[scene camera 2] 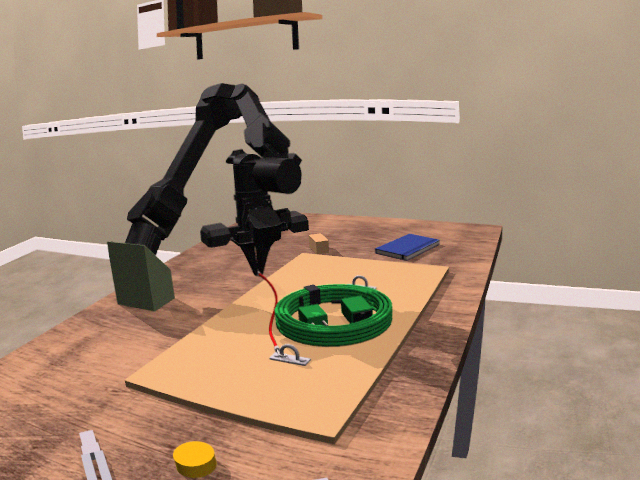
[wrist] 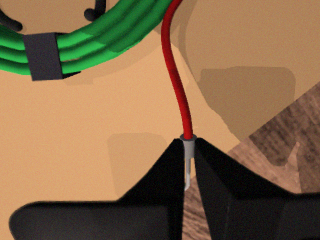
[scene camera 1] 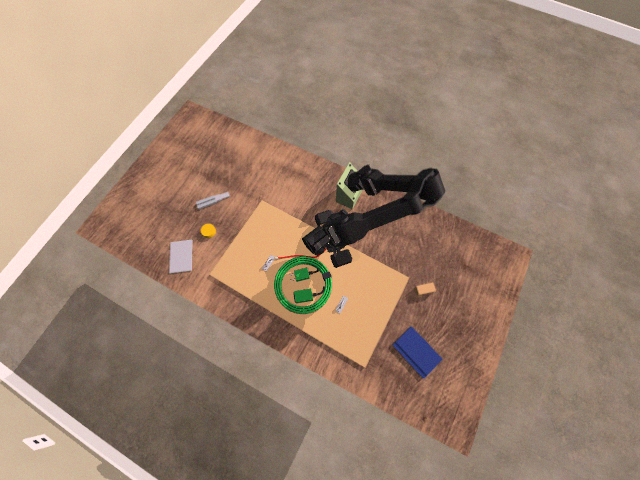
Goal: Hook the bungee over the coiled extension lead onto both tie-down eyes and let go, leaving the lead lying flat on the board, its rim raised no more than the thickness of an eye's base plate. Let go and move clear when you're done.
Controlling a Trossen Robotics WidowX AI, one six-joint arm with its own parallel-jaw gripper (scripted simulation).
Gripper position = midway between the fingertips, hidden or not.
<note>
In view: my gripper (scene camera 2: 258,275).
My gripper shows as well in the wrist view (wrist: 187,146).
</note>
